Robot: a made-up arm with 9 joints. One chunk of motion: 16 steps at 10 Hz.
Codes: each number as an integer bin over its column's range. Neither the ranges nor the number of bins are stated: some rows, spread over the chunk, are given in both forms.
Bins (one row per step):
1: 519 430 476 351 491 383 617 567 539
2: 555 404 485 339 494 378 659 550 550
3: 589 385 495 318 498 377 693 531 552
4: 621 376 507 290 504 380 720 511 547
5: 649 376 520 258 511 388 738 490 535
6: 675 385 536 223 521 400 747 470 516
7: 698 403 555 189 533 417 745 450 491
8: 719 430 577 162 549 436 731 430 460
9: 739 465 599 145 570 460 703 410 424
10: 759 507 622 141 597 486 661 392 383
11: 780 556 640 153 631 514 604 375 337
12: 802 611 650 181 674 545 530 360 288
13: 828 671 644 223 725 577 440 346 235
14: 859 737 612 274 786 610 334 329 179
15: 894 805 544 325 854 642 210 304 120
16: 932 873 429 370 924 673 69 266 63
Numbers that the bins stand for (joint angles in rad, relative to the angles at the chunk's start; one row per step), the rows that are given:
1: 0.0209 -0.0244 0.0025 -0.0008 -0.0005 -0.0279 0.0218 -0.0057 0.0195
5: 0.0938 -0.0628 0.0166 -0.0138 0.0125 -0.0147 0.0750 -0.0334 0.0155
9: 0.1443 0.0005 0.0419 -0.0297 0.0509 0.1756 0.0596 -0.0623 -0.0956
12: 0.1796 0.1042 0.0582 -0.0246 0.1185 0.4002 -0.0166 -0.0803 -0.2317
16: 0.2524 0.2905 -0.0126 0.0019 0.2812 0.7385 -0.2196 -0.1141 -0.4569
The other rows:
2: 0.0411 -0.0429 0.0054 -0.0025 0.0014 -0.0411 0.0403 -0.0118 0.0306
3: 0.0602 -0.0564 0.0086 -0.0054 0.0040 -0.0437 0.0552 -0.0186 0.0326
4: 0.0781 -0.0628 0.0124 -0.0094 0.0079 -0.0358 0.0671 -0.0259 0.0275
6: 0.1084 -0.0564 0.0217 -0.0187 0.0190 0.0171 0.0790 -0.0406 -0.0035
7: 0.1213 -0.0436 0.0278 -0.0235 0.0268 0.0620 0.0781 -0.0478 -0.0285
8: 0.1330 -0.0244 0.0348 -0.0273 0.0372 0.1122 0.0720 -0.0550 -0.0595
10: 0.1555 0.0303 0.0492 -0.0302 0.0684 0.2443 0.0411 -0.0687 -0.1366
11: 0.1672 0.0652 0.0550 -0.0286 0.0906 0.3183 0.0160 -0.0749 -0.1827
13: 0.1941 0.1469 0.0563 -0.0187 0.1517 0.4848 -0.0562 -0.0853 -0.2848
14: 0.2115 0.1938 0.0460 -0.0116 0.1914 0.5720 -0.1029 -0.0914 -0.3408
15: 0.2311 0.2421 0.0243 -0.0045 0.2357 0.6566 -0.1575 -0.1005 -0.3999

